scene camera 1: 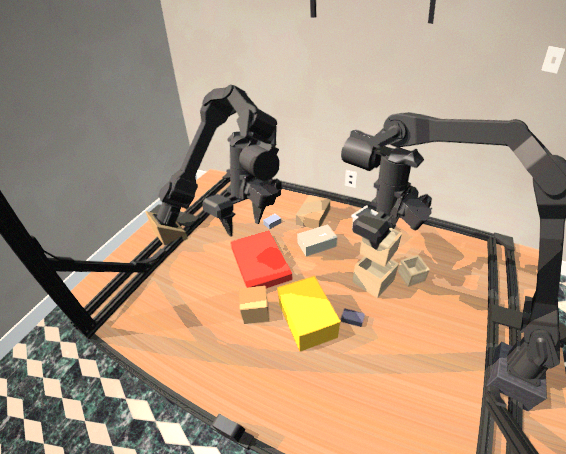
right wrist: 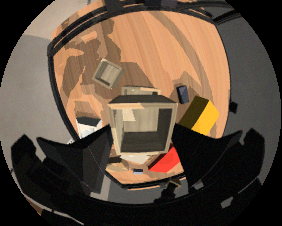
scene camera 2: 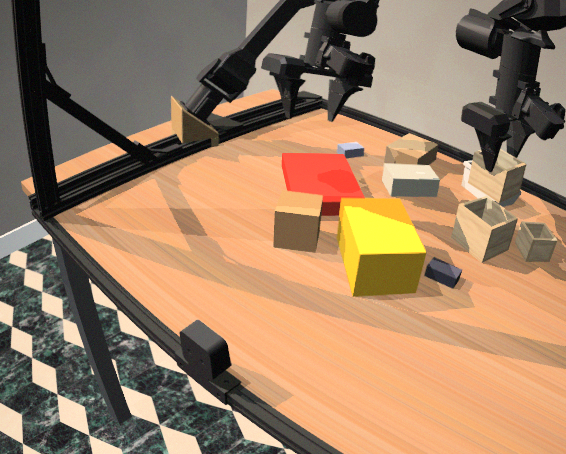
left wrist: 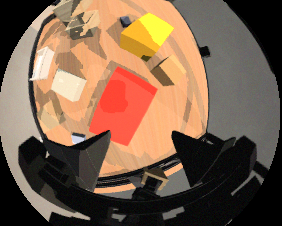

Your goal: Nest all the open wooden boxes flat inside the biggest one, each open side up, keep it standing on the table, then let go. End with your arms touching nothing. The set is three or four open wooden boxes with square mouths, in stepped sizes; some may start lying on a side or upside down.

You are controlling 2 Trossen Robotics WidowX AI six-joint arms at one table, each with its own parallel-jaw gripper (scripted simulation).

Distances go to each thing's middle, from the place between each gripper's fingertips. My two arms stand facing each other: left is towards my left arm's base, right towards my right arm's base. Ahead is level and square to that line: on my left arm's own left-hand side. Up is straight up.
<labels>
Now: right hand 6 cm above the middle-sized wooden box (scene camera 2: pixel 501 184). Round my right hand: biggest wooden box (scene camera 2: pixel 484 241): 15 cm below; then dark block (scene camera 2: pixel 437 270): 13 cm behind, 16 cm below; then yellow block (scene camera 2: pixel 382 253): 18 cm behind, 9 cm to the left, 14 cm below.
Now: left hand 15 cm above the red block (scene camera 2: pixel 330 175), 2 cm to the left of it and 1 cm short of it. From my left hand the other things lie so: tan cube (scene camera 2: pixel 296 220) (13 cm below, 12 cm behind, 10 cm to the right); then pale block (scene camera 2: pixel 401 180) (14 cm below, 14 cm ahead, 11 cm to the right); then yellow block (21 cm to the right, 13 cm below, 8 cm behind).
</labels>
